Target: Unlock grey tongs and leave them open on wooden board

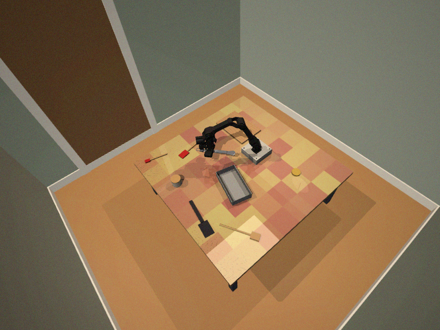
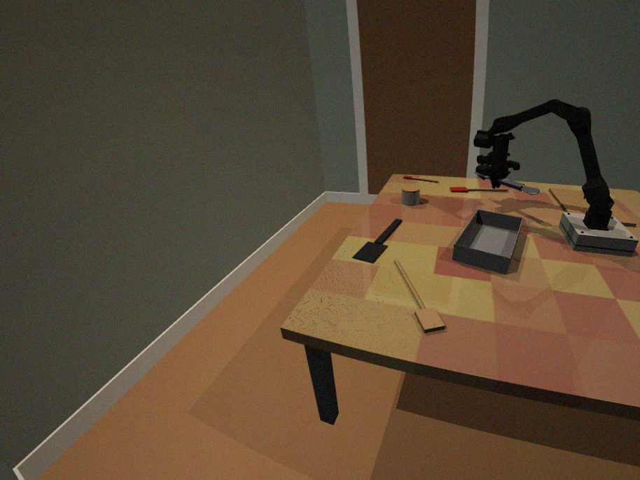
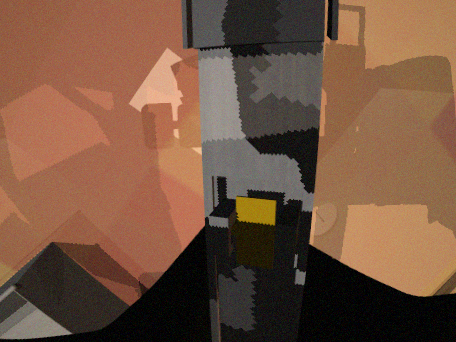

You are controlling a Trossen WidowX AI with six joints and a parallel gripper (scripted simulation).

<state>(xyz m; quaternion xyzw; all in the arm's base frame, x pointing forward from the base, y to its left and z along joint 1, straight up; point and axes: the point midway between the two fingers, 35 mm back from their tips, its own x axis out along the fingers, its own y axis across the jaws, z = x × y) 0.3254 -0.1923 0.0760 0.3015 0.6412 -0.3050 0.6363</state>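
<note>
Now: the wooden board 430 mm behind my gripper tip, 150 mm to the right of it and 90 mm below it. The rest, counted from my gripper tip: roasting tin 310 mm to the left, 70 mm below, 30 mm ahead; red spatula 240 mm to the right, 90 mm below, 70 mm ahead; yellow lock piece 40 mm above, 20 mm to the right, 20 mm ahead.
</note>
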